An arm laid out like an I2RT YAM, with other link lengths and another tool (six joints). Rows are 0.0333 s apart.
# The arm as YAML. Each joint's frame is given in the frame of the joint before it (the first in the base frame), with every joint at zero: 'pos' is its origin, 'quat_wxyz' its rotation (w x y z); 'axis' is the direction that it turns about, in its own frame. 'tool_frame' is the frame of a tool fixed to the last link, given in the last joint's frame.
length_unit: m
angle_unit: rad
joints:
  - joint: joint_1
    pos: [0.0, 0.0, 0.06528]
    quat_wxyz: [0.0, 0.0, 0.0, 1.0]
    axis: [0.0, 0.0, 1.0]
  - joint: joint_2
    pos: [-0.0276, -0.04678, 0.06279]
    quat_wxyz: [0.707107, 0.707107, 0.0, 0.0]
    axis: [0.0, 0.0, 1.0]
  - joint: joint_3
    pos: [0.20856, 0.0, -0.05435]
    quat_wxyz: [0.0, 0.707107, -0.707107, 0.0]
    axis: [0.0, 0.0, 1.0]
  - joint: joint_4
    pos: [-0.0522, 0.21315, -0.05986]
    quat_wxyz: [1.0, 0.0, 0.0, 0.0]
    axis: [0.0, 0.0, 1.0]
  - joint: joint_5
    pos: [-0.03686, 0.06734, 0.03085]
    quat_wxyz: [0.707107, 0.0, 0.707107, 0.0]
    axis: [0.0, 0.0, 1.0]
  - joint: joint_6
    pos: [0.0, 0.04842, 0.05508]
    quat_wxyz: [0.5, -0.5, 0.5, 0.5]
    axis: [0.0, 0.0, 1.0]
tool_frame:
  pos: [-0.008, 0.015, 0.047]
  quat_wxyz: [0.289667, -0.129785, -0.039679, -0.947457]
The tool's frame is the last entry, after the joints.
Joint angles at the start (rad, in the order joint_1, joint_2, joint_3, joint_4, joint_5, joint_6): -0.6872, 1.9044, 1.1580, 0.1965, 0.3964, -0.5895
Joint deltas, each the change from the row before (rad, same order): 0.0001, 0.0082, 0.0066, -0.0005, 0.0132, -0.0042; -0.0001, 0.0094, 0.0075, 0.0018, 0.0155, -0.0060; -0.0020, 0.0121, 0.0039, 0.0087, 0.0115, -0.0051; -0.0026, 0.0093, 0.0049, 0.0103, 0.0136, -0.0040; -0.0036, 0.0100, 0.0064, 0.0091, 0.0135, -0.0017; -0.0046, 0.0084, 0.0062, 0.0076, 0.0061, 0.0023; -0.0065, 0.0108, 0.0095, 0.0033, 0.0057, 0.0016; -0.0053, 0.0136, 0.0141, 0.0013, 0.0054, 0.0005; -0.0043, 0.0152, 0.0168, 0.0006, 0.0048, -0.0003; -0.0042, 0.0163, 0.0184, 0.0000, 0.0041, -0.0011
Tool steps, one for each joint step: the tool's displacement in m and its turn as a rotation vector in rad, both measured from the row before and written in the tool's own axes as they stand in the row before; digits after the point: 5 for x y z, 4 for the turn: 0.00056, -0.00058, 0.00117, 0.0113, 0.0019, -0.0084; 0.00034, -0.00073, 0.00148, 0.0134, 0.0002, -0.0100; 0.00180, -0.00080, 0.00200, 0.0117, 0.0001, -0.0073; 0.00029, -0.00143, 0.00198, 0.0152, -0.0045, -0.0045; 0.00033, -0.00173, 0.00225, 0.0167, -0.0038, -0.0022; 0.00021, -0.00154, 0.00227, 0.0116, -0.0036, 0.0039; 0.00067, -0.00202, 0.00288, 0.0123, -0.0001, 0.0022; 0.00032, -0.00127, 0.00333, 0.0106, -0.0002, 0.0009; 0.00004, -0.00066, 0.00357, 0.0089, -0.0008, 0.0003; 0.00002, -0.00045, 0.00379, 0.0079, -0.0008, -0.0004
